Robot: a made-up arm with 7 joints.
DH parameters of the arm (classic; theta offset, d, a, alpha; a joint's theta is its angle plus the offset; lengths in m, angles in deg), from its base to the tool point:
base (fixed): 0 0 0 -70
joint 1: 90 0 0 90
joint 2: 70 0 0 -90
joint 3: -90 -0.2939 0.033 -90
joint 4: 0 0 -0.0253 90
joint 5: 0 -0.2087 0 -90
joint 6: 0 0 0 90
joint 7: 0 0 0 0
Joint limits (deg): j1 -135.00..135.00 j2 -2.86..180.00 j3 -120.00..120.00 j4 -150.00..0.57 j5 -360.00..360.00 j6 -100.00..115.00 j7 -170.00..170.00
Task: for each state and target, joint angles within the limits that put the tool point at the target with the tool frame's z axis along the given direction. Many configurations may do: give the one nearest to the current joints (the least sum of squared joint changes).
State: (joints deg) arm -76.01 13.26 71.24 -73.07 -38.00 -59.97 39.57
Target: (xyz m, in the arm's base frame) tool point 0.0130 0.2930 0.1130 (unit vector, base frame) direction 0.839 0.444 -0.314
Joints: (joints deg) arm -87.88 61.11 88.38 -118.65 -34.95 -45.15 39.57
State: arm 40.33 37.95 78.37 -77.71 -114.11 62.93 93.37
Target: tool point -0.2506 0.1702 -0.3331 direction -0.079 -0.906 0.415
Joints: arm 58.34 10.04 32.14 -68.47 -121.79 20.43 93.37
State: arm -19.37 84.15 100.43 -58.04 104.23 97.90 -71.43
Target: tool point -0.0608 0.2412 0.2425 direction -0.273 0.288 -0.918
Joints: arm -28.71 93.44 86.04 -108.39 82.94 41.02 -71.43
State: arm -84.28 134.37 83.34 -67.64 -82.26 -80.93 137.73
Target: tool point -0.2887 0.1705 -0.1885 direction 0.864 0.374 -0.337
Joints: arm -119.82 147.08 104.46 -95.79 -100.01 -70.87 137.73
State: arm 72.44 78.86 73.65 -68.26 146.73 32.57 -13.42
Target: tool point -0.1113 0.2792 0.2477 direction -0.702 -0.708 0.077
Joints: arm 113.85 48.64 109.36 -94.05 134.48 25.91 -13.42
